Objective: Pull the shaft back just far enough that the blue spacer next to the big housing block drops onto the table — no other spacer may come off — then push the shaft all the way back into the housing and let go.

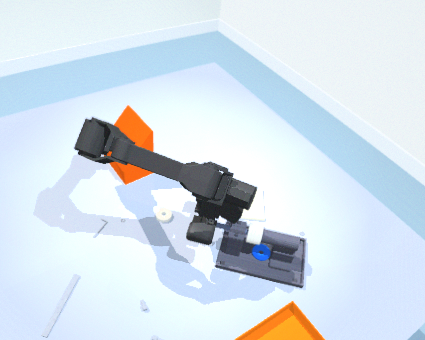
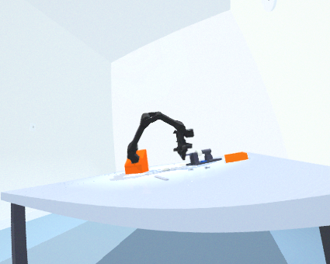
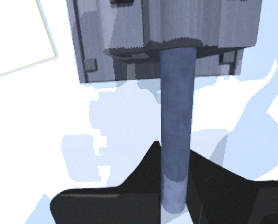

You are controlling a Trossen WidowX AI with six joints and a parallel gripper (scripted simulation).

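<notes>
Now: gripper tip 60 mm short of the grey-blue shaft, 50 mm to the right of it and 40 mm below it. From my gripper tip the other things lie so: thin blue spacer: 130 mm ahead, 90 mm to the left, 40 mm below; then cream sheet: 10 mm behind, 200 mm to the left, 40 mm below; then orange tray: 330 mm ahead, 70 mm to the right, 40 mm below.
</notes>
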